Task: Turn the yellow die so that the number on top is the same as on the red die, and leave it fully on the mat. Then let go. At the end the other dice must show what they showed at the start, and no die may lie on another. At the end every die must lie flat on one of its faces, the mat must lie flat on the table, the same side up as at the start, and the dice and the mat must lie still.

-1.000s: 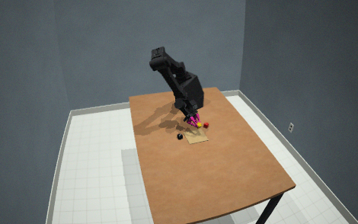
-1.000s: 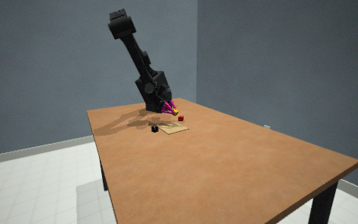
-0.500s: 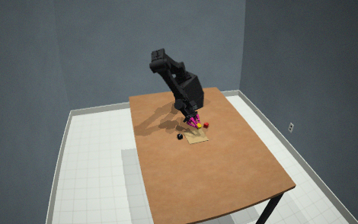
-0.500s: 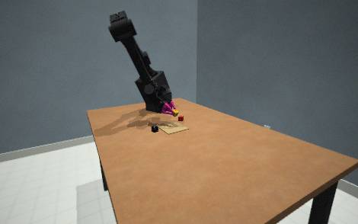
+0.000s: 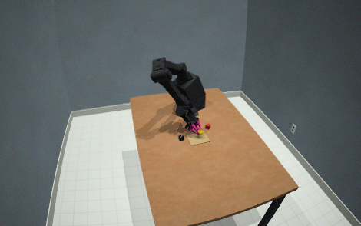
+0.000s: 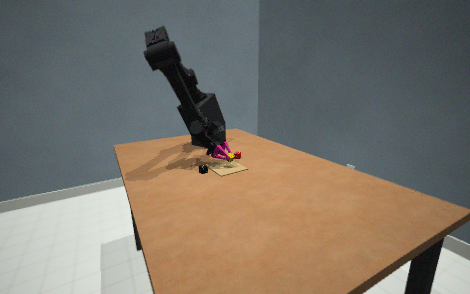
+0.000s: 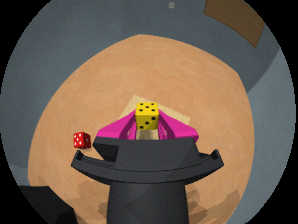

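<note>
Now: hand 10 mm past the tan mat, 10 mm to the left of it and 50 mm above it. From my hand the other things lie so: red die 90 mm behind, 110 mm to the left, 40 mm below; yellow die right at my hand; black die 30 mm behind, 120 mm to the right, 40 mm below.
</note>
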